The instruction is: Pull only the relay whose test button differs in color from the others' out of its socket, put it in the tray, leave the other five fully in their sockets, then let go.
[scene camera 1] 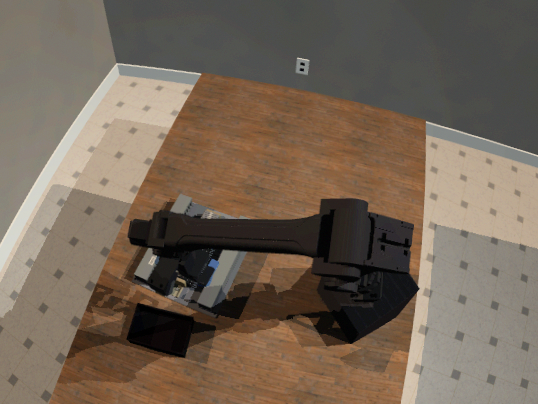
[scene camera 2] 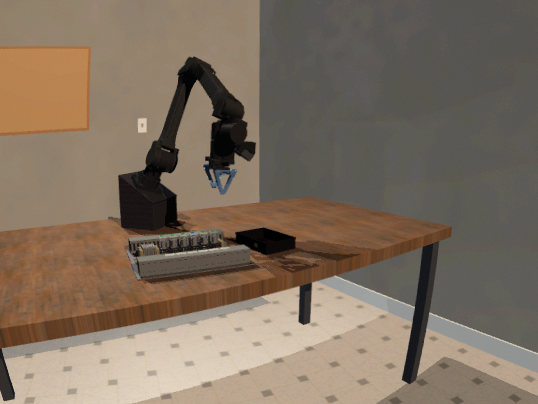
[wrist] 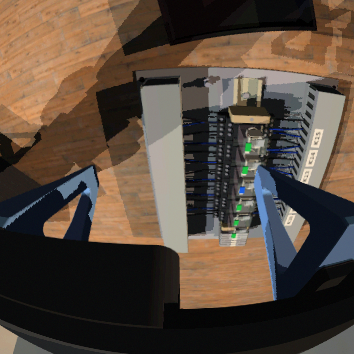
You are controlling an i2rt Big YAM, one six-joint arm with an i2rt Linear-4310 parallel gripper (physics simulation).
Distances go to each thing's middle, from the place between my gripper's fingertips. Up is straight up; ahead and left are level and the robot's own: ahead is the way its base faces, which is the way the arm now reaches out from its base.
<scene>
Now: the panel (scene camera 1: pixel 194 292) 170 mm below my hand, 140 mm to the right of it and 60 mm ahead of it.
</scene>
